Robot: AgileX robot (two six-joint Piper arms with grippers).
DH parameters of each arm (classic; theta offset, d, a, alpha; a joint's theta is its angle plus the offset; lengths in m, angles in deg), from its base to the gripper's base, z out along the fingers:
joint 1: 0 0.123 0 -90
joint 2: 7.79 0 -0.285 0
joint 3: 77.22 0 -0.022 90
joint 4: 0 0.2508 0 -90
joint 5: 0 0 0.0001 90
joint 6: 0 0.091 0 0
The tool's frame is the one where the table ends.
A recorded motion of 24 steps. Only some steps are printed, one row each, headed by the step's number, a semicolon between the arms.
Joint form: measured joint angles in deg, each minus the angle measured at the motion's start. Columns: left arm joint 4, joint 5, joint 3, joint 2, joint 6, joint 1; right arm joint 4, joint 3, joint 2, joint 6, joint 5, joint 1.
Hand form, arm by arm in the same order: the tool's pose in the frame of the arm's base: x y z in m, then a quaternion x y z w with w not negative. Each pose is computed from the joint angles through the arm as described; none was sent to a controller.
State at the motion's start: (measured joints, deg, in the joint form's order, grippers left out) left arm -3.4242 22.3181 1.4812 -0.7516 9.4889 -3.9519; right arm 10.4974 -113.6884 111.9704 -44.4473 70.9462 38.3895
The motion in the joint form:
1: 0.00 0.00 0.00 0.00 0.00 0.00; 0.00 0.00 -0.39 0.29 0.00 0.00
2: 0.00 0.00 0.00 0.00 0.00 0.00; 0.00 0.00 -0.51 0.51 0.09 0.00
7: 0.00 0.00 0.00 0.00 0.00 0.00; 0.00 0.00 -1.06 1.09 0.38 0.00
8: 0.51 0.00 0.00 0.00 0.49 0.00; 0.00 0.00 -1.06 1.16 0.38 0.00
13: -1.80 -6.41 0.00 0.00 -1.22 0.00; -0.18 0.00 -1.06 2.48 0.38 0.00
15: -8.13 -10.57 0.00 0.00 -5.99 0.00; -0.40 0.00 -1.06 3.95 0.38 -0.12
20: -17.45 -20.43 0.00 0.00 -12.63 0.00; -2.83 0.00 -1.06 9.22 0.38 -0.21
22: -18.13 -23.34 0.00 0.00 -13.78 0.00; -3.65 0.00 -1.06 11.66 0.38 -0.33
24: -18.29 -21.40 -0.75 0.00 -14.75 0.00; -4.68 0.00 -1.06 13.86 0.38 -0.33
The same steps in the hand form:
1: 0.0518 -0.0057 0.1703 0.07907 0.80523 0.00297 0.58766; 0.3240 0.2767 0.3439 -0.63269 0.73530 0.07953 0.22959
2: 0.0518 -0.0057 0.1703 0.07907 0.80523 0.00297 0.58766; 0.3235 0.2763 0.3447 -0.63137 0.73636 0.07998 0.22969
7: 0.0518 -0.0057 0.1703 0.07907 0.80523 0.00297 0.58766; 0.3215 0.2748 0.3486 -0.62780 0.73872 0.08111 0.23148
8: 0.0519 -0.0053 0.1702 0.08485 0.80470 0.00927 0.58751; 0.3215 0.2748 0.3486 -0.62735 0.73910 0.08125 0.23143
13: 0.0544 -0.0060 0.1801 0.05649 0.77278 -0.01358 0.63201; 0.3217 0.2746 0.3485 -0.61900 0.74629 0.08235 0.23046
15: 0.0554 -0.0076 0.1869 -0.01185 0.75031 -0.08299 0.65575; 0.3225 0.2736 0.3485 -0.60883 0.75482 0.08316 0.22948
20: 0.0563 -0.0050 0.2024 -0.11622 0.68170 -0.17842 0.69996; 0.3252 0.2703 0.3479 -0.57544 0.78254 0.07241 0.22640
22: 0.0562 -0.0033 0.2067 -0.13039 0.66150 -0.18773 0.71426; 0.3265 0.2687 0.3478 -0.55862 0.79517 0.06989 0.22532
24: 0.0557 -0.0044 0.2082 -0.13376 0.66773 -0.19718 0.70524; 0.3275 0.2675 0.3476 -0.54423 0.80566 0.06529 0.22463

